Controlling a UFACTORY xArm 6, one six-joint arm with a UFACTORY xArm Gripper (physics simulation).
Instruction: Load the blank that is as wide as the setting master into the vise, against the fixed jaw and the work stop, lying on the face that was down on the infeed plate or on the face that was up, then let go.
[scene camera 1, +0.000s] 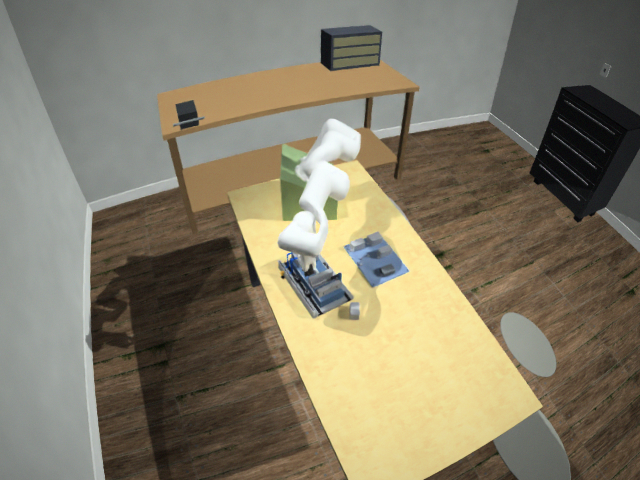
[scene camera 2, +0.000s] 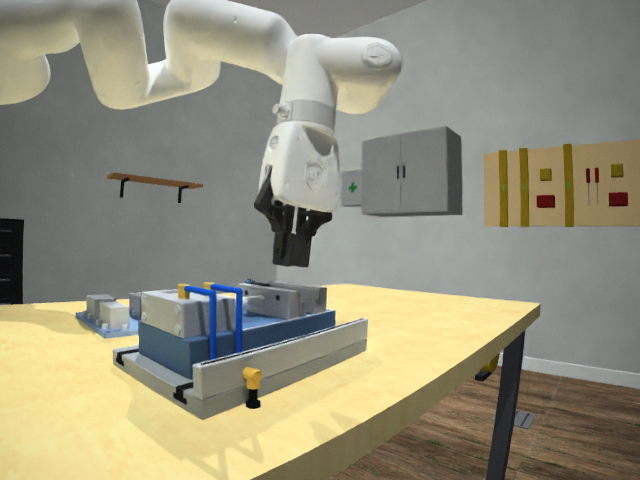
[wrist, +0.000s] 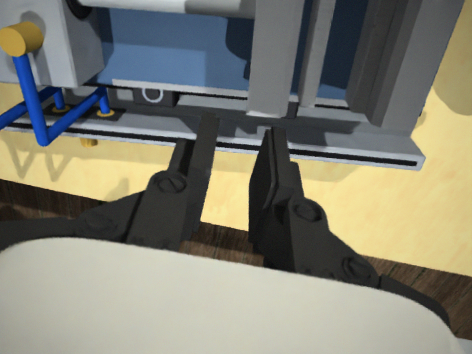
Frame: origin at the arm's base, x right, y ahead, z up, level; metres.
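Seen in the pictures: gripper, fingertip midpoint: (scene camera 1: 307, 272) (scene camera 2: 290, 265) (wrist: 235, 149).
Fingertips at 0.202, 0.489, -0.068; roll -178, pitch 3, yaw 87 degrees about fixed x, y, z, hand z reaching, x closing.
Pixels of each thing's top centre, then the offset from my fingertips to it, as dx, dy, dz. "pt": a spot on its surface instead.
- vise at its top centre: (wrist: 193, 14) (scene camera 2: 250, 287) (scene camera 1: 314, 268) -0.044, -0.029, -0.030
- thin upright strip at its top centre: (wrist: 356, 9) (scene camera 1: 325, 283) -0.057, +0.042, -0.049
- grey block at its top centre: (scene camera 1: 354, 308) -0.126, +0.172, -0.093
- blue infeed plate at its top centre: (scene camera 1: 376, 258) -0.344, -0.042, -0.121
- darker block at its top centre: (scene camera 1: 387, 268) -0.347, +0.047, -0.096
- long grey rail at its top centre: (wrist: 206, 143) (scene camera 2: 303, 336) (scene camera 1: 295, 284) +0.045, -0.019, -0.079
- yellow knob at a spot on its surface: (scene camera 2: 252, 378) pt +0.075, -0.117, -0.098
My gripper (scene camera 1: 310, 270) (scene camera 2: 292, 262) (wrist: 235, 149) hangs above the vise (scene camera 1: 332, 309) (scene camera 2: 165, 353) (wrist: 155, 67), pointing down. Its fingers are drawn nearly together with a narrow, empty gap. The movable jaw (scene camera 2: 268, 299) (wrist: 275, 60) and the fixed jaw (scene camera 2: 313, 298) (wrist: 395, 65) stand apart, with a thin upright strip (wrist: 317, 55) between them. No blank shows between them. A grey block (scene camera 1: 354, 311) lies on the table beside the vise's fixed-jaw end. The blue infeed plate (scene camera 1: 369, 276) bears light blocks (scene camera 1: 357, 243) (scene camera 1: 374, 238) (scene camera 1: 383, 251) and a darker block (scene camera 1: 387, 269). Their widths cannot be compared here.
Blue bent handles (scene camera 2: 238, 320) (wrist: 31, 97) rise at one end of the vise, and a long grey rail (scene camera 2: 289, 346) runs along its side. A yellow knob (scene camera 2: 252, 378) sticks out near the table edge. A green block-shaped stand (scene camera 1: 293, 198) is by the arm's base.
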